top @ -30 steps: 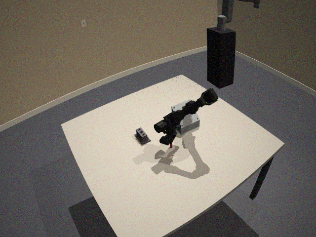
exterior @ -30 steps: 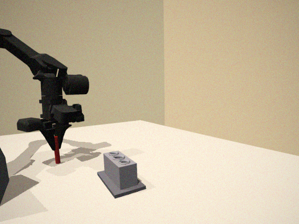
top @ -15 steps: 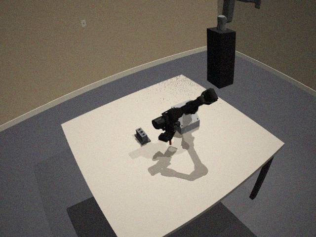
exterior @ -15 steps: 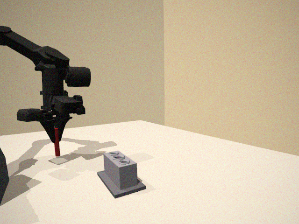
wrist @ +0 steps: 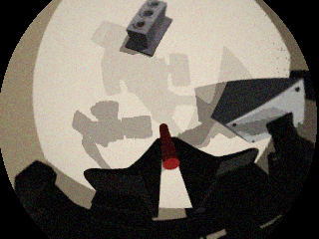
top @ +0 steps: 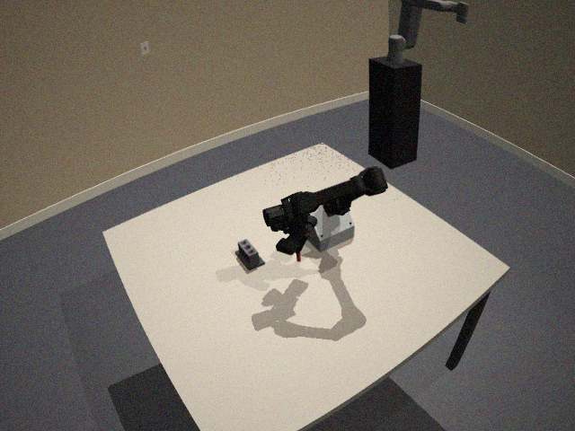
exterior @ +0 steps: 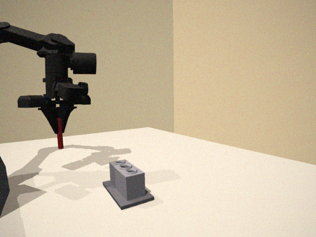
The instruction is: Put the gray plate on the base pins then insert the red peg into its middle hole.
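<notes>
Now: gripper tip 18 cm to the left of the gray plate, 12 cm short of it and 7 cm above it. The rest, counted from my gripper tip: red peg right at my gripper tip.
</notes>
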